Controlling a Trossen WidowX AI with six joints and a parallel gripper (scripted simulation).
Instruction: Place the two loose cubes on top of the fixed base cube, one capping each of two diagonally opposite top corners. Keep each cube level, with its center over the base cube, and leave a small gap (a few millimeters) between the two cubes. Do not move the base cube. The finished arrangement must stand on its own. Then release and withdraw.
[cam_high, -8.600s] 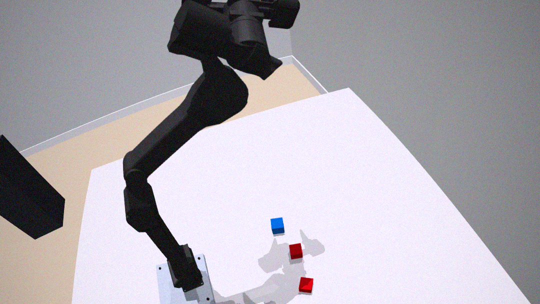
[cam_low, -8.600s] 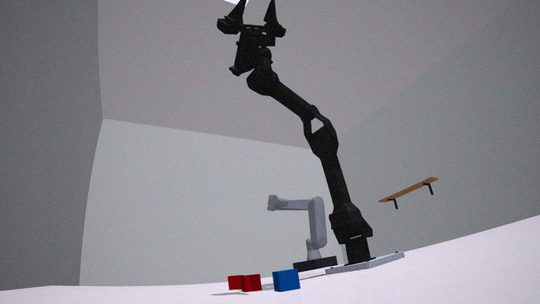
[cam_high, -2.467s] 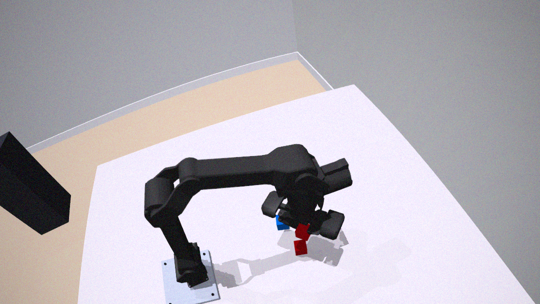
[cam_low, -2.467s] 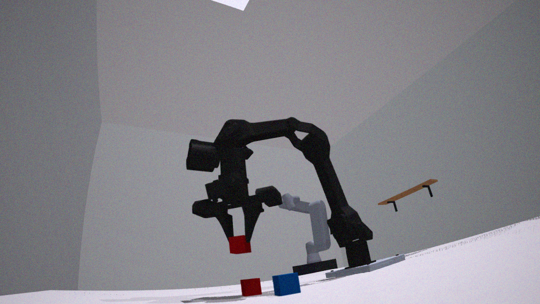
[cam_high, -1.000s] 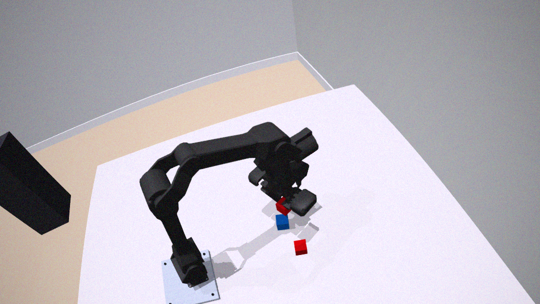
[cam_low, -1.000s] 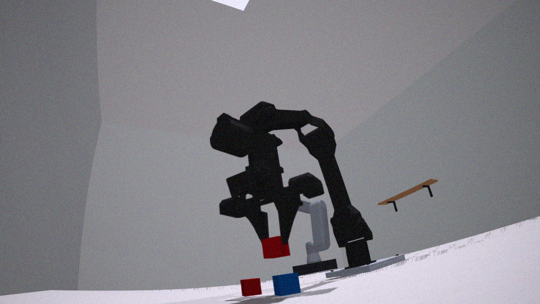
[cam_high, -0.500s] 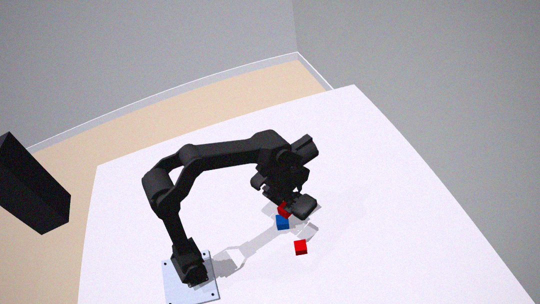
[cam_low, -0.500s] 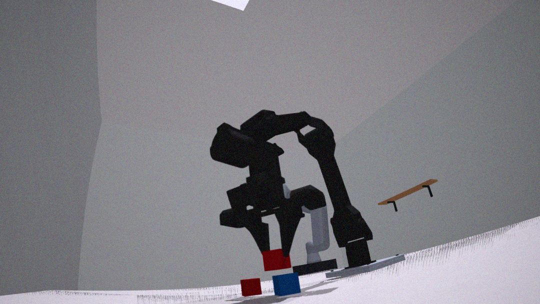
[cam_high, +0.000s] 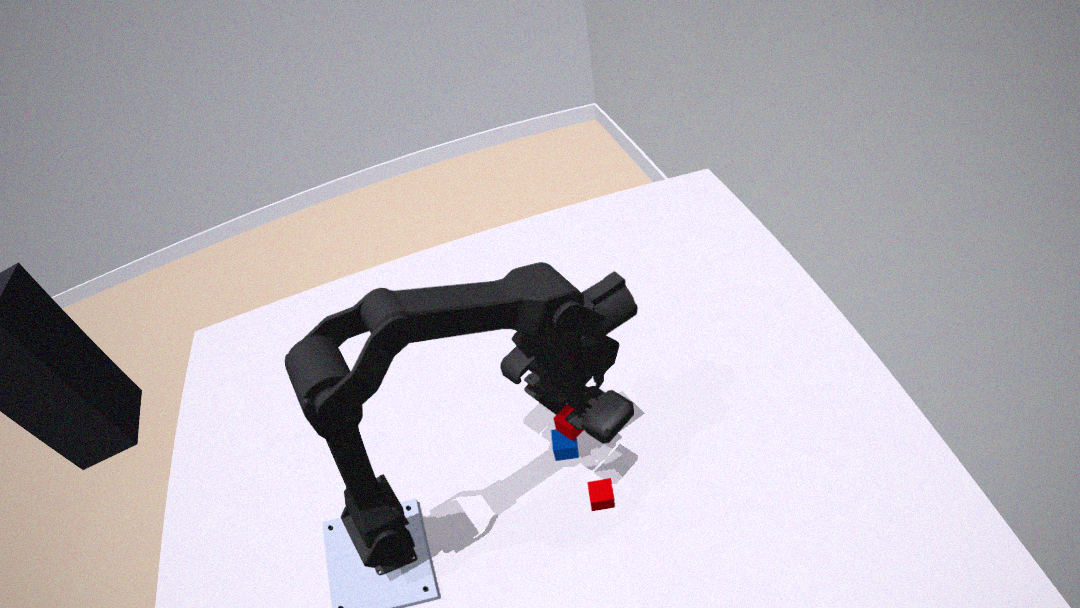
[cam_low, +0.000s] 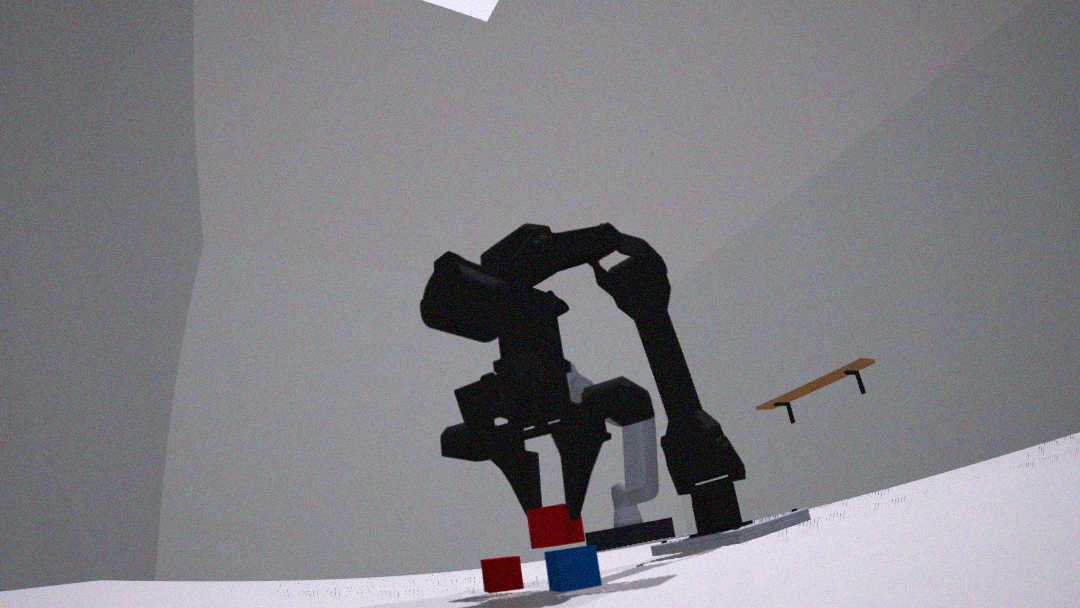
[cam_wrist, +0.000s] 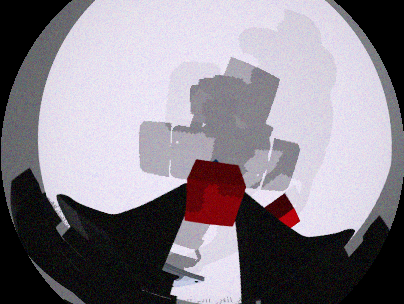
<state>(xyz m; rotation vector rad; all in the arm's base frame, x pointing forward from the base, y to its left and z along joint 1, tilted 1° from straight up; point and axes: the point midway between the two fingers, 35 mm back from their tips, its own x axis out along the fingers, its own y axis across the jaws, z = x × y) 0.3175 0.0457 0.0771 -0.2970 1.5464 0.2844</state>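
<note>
My gripper tip is right at the red cube. From my gripper tip the other things lie so: blue base cube 40 mm below, 20 mm behind, 10 mm to the right.
</note>
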